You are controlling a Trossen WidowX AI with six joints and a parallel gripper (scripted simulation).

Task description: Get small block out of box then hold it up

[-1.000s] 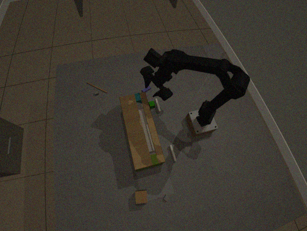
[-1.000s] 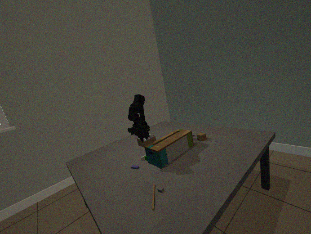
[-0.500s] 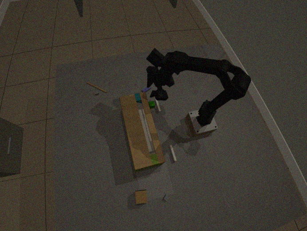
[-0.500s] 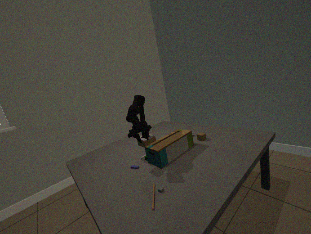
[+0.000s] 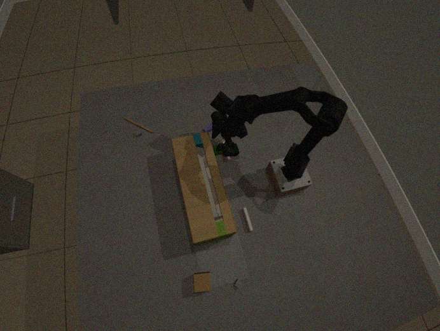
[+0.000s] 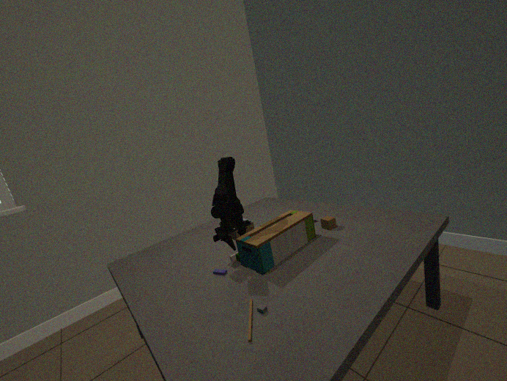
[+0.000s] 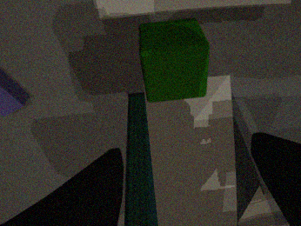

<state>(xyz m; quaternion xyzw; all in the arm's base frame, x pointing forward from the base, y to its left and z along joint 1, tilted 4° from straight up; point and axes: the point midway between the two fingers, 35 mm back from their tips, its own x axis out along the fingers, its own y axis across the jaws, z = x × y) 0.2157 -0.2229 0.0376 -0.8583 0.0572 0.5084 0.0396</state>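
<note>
My gripper tip is now 10 mm past the green block and 50 mm above it. The rest, counted from my gripper tip: thin wooden stick 270 mm ahead, 260 mm to the right, 60 mm below; then long wooden-topped box 80 mm ahead, 150 mm to the left, 10 mm below; then purple piece 30 mm behind, 120 mm to the right, 60 mm below.
</note>
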